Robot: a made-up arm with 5 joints.
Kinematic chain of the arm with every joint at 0, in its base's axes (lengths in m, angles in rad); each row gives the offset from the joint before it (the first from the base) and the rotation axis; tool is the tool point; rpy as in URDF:
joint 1: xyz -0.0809 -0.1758 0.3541 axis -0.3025 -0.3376 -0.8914
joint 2: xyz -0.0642 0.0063 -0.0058 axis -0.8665 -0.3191 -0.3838
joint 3: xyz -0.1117 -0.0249 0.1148 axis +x
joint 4: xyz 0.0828 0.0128 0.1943 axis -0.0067 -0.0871 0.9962
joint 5: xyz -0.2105 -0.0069 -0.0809 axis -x
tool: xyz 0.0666 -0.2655 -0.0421 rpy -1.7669 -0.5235 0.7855
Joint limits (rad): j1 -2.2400..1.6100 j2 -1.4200..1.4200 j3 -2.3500..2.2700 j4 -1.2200..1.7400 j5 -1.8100..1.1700
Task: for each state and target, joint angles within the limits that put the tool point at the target. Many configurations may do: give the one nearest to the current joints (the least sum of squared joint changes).
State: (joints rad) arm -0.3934 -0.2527 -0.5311 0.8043 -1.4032
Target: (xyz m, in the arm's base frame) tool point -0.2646 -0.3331 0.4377
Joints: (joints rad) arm 0.0924 0.2789 -0.6619 0.8901 -1.3480
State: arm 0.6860 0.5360 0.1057 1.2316 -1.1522
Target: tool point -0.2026 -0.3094 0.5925
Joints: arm 0.4264 0.4262 -0.2115 0.9798 -0.3912
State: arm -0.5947 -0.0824 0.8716 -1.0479 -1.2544
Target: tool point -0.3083 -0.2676 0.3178
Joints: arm -0.4302 0.0933 0.7935 -0.0224 -0.9374
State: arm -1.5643 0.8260 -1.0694 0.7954 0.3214
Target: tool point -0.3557 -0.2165 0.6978
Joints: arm -1.7284 1.1889 -1.5135 0.5641 0.4139
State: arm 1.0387 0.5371 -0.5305 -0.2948 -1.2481
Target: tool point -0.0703 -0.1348 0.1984
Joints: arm 0.8941 0.4442 -0.5259 -1.0531 -1.8100
